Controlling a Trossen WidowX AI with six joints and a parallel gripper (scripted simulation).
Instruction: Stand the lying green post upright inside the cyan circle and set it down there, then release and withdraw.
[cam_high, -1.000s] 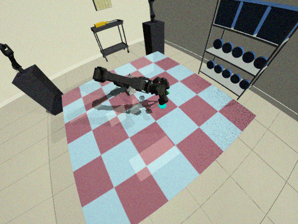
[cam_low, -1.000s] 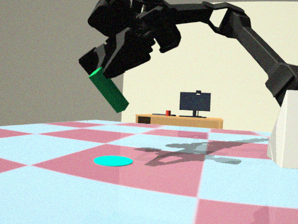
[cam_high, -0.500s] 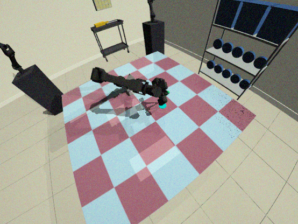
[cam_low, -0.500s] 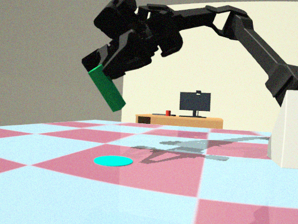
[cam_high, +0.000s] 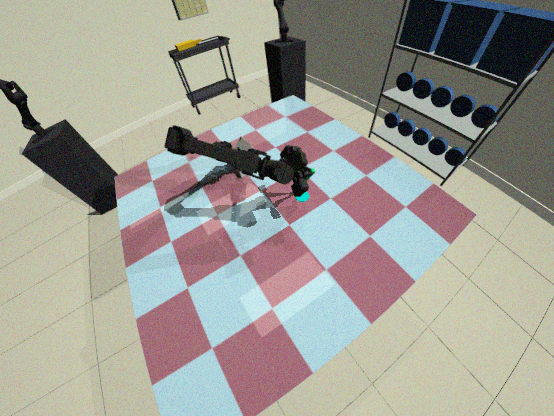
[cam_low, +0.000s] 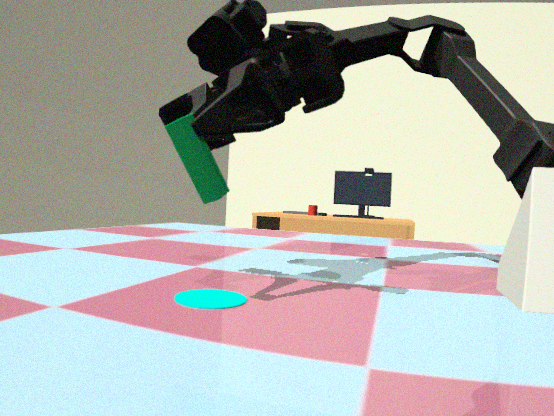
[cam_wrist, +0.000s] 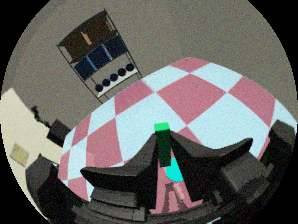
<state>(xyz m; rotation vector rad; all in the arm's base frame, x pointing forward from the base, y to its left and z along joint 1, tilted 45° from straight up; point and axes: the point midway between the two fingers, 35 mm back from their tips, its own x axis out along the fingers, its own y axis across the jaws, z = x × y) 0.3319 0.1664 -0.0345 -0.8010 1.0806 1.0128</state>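
Right now my gripper tip is 10 mm past the cyan circle, 30 mm to the left of it and 130 mm above it. Round my gripper tip: green post 10 mm behind, 10 mm to the right, 20 mm below.
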